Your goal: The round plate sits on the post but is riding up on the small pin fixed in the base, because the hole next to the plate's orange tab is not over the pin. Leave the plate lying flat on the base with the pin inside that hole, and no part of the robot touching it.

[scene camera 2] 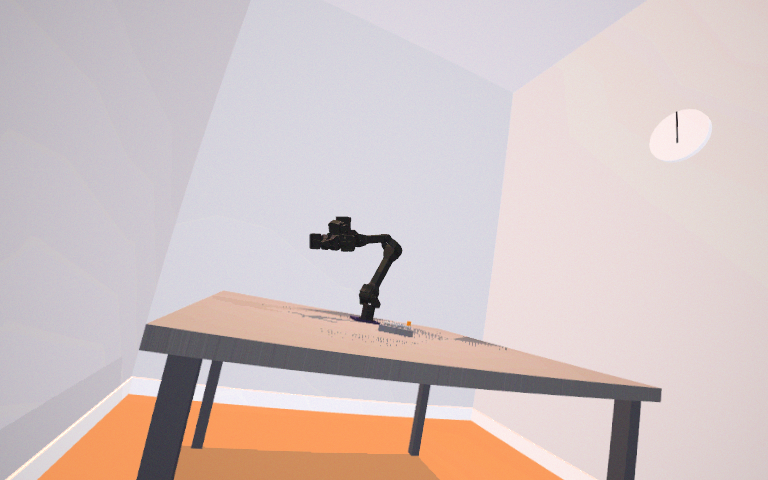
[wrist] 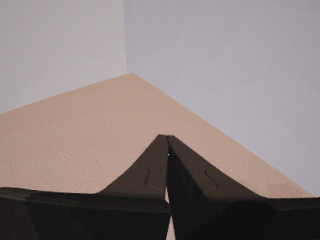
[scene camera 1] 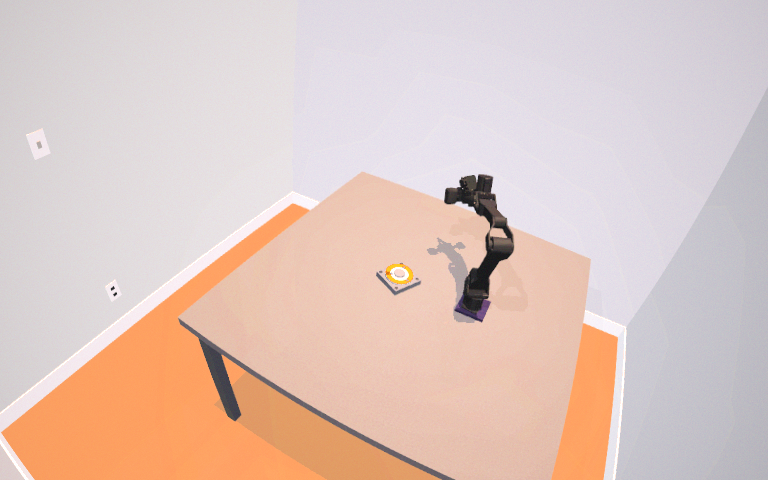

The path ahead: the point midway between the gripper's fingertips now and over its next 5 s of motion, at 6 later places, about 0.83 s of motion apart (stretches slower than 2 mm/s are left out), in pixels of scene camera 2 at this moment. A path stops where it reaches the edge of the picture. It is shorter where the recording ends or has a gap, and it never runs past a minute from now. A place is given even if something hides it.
My gripper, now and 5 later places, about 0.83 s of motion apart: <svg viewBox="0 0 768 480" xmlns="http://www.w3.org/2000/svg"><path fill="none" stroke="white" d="M321 243L395 299L412 319L410 323L404 322L403 312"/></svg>
